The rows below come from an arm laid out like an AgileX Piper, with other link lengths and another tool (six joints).
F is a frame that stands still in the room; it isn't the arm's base.
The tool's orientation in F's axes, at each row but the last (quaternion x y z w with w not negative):
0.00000, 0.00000, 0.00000, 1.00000
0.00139, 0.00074, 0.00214, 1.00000
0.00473, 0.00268, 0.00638, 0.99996
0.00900, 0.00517, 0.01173, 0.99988
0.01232, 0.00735, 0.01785, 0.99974
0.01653, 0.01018, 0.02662, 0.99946
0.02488, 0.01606, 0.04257, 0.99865
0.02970, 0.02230, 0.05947, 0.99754
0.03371, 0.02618, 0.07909, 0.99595
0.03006, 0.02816, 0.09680, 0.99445
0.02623, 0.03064, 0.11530, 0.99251
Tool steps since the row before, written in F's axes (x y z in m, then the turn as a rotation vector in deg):
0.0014, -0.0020, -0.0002, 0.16, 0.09, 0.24
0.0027, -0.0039, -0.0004, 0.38, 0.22, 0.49
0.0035, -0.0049, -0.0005, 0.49, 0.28, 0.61
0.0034, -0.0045, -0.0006, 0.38, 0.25, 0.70
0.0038, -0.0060, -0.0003, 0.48, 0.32, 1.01
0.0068, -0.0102, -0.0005, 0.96, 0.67, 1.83
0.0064, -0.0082, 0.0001, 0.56, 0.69, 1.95
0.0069, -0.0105, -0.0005, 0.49, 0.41, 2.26
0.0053, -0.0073, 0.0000, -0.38, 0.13, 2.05
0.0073, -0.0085, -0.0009, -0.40, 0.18, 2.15
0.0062, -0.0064, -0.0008, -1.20, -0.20, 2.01
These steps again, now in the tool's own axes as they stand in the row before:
0.0014, -0.0020, -0.0002, 0.16, 0.09, 0.24
0.0027, -0.0039, -0.0004, 0.38, 0.22, 0.49
0.0034, -0.0049, -0.0004, 0.49, 0.28, 0.61
0.0033, -0.0046, -0.0005, 0.38, 0.25, 0.70
0.0036, -0.0061, -0.0001, 0.48, 0.33, 1.01
0.0063, -0.0106, 0.0000, 0.96, 0.68, 1.83
0.0057, -0.0087, 0.0007, 0.56, 0.74, 1.93
0.0056, -0.0112, 0.0004, 0.44, 0.49, 2.25
0.0041, -0.0080, 0.0008, -0.45, 0.33, 2.01
0.0055, -0.0098, 0.0000, -0.46, 0.39, 2.11
0.0046, -0.0077, -0.0001, -1.32, 0.20, 1.93

